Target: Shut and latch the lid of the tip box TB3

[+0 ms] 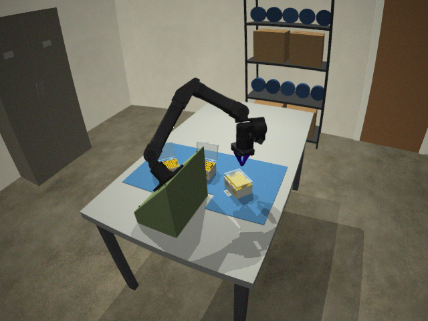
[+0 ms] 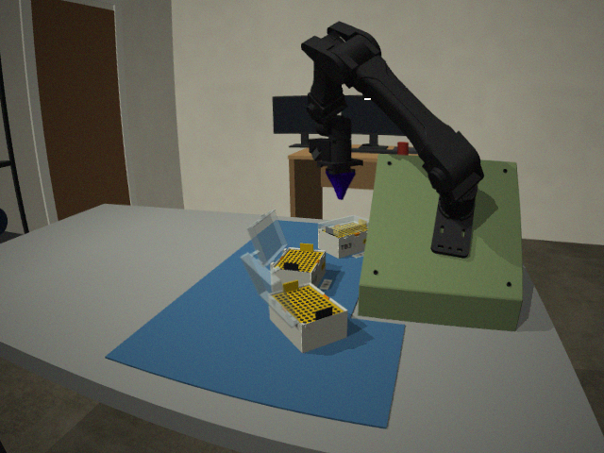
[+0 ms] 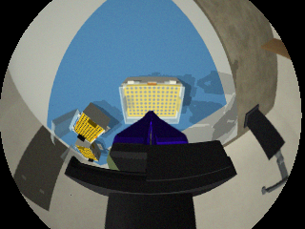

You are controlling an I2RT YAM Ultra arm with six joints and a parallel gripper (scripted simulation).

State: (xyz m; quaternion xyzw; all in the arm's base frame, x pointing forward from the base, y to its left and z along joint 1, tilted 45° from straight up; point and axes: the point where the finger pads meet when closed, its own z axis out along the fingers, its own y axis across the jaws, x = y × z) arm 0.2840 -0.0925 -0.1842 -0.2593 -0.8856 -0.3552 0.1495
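The tip box is 2 cm behind my hand, 1 cm to the left of it and 9 cm below it. From my hand the other things lie so: lid: 8 cm ahead, 24 cm to the left, 4 cm below.
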